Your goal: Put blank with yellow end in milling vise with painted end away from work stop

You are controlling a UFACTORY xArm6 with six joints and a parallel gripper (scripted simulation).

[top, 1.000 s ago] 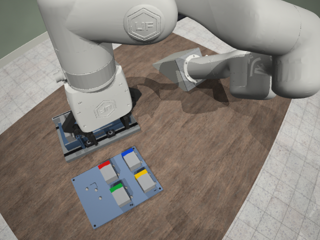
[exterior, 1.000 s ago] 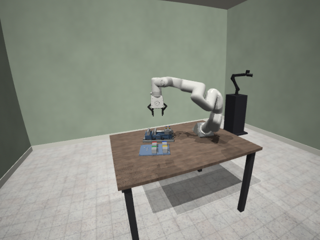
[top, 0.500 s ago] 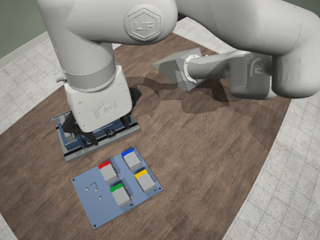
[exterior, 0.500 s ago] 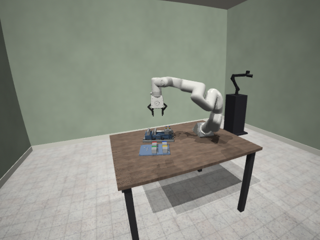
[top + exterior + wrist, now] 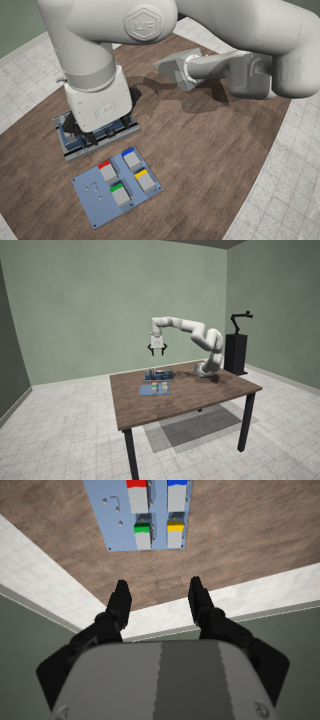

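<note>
My hand is 29 cm above the yellow-ended blank, 6 cm to the right of it and 3 cm past it. Round my hand: green-ended blank 29 cm below, 5 cm ahead, 3 cm to the left; red-ended blank 29 cm below, 5 cm to the right, 3 cm ahead; blue-ended blank 29 cm below, 6 cm behind, 3 cm to the right.
</note>
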